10 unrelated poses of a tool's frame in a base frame.
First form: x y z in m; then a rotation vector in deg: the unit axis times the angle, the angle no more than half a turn.
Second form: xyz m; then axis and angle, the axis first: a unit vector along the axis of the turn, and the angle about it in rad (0 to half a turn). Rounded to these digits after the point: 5 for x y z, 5 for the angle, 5 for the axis.
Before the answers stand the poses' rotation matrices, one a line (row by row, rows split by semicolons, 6 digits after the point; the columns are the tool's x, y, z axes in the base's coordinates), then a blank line. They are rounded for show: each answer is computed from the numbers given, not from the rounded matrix.
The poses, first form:
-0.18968 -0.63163 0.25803 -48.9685 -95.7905 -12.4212
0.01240 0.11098 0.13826 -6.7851 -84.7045 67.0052
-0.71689 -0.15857 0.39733 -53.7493 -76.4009 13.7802
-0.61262 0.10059 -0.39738 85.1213 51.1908 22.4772
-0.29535 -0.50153 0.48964 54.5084 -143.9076 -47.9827
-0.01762 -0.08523 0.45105 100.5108 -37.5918 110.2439
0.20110 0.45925 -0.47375 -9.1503 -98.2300 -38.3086
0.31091 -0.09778 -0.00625 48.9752 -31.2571 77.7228
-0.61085 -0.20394 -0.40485 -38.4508 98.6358 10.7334
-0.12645 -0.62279 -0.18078 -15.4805 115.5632 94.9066
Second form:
-0.045280 0.634414 -0.771666; 0.416617 0.714069 0.562615; 0.907954 -0.296014 -0.296641
-0.307431 -0.523736 -0.794473; 0.652573 0.491608 -0.576601; 0.692556 -0.695717 0.190640
0.271876 0.350604 -0.896192; 0.641612 0.628039 0.440343; 0.717229 -0.694726 -0.054203
0.636783 0.290328 0.714294; 0.722359 0.099331 -0.684347; -0.269637 0.951758 -0.146469
-0.724009 -0.491706 -0.483772; -0.683644 0.604916 0.408298; 0.091879 0.626340 -0.774117
-0.087692 -0.618754 0.780675; 0.012908 -0.784334 -0.620204; 0.996064 -0.044310 0.076766
-0.263303 0.450388 -0.853125; -0.246101 0.823713 0.510815; 0.932795 0.344454 -0.106045
0.163403 -0.977405 0.134088; 0.612426 -0.006062 -0.790505; 0.773456 0.211290 0.597597
-0.115018 -0.526338 0.842460; -0.332814 0.819491 0.466550; -0.935952 -0.226721 -0.269429
-0.849150 -0.460336 0.258909; 0.164471 0.235362 0.957890; -0.501889 0.855976 -0.124146

-0.18968 -0.63163 0.25803 -0.45217 -0.88452 -0.11470 1.89012
0.01240 0.11098 0.13826 -0.06270 -0.78274 0.61918 1.88872
-0.71689 -0.15857 0.39733 -0.56923 -0.80912 0.14594 1.64802
-0.61262 0.10059 -0.39738 0.83583 0.50266 0.22071 1.77744
-0.29535 -0.50153 0.48964 0.33816 -0.89277 -0.29767 2.81333
-0.01762 -0.08523 0.45105 0.65331 -0.24434 0.71658 2.68516
0.20110 0.45925 -0.47375 -0.08646 -0.92817 -0.36198 1.84712
0.31091 -0.09778 -0.00625 0.50470 -0.32211 0.80095 1.69364
-0.61085 -0.20394 -0.40485 -0.36135 0.92696 0.10087 1.85717
-0.12645 -0.62279 -0.18078 -0.10297 0.76869 0.63128 2.62391

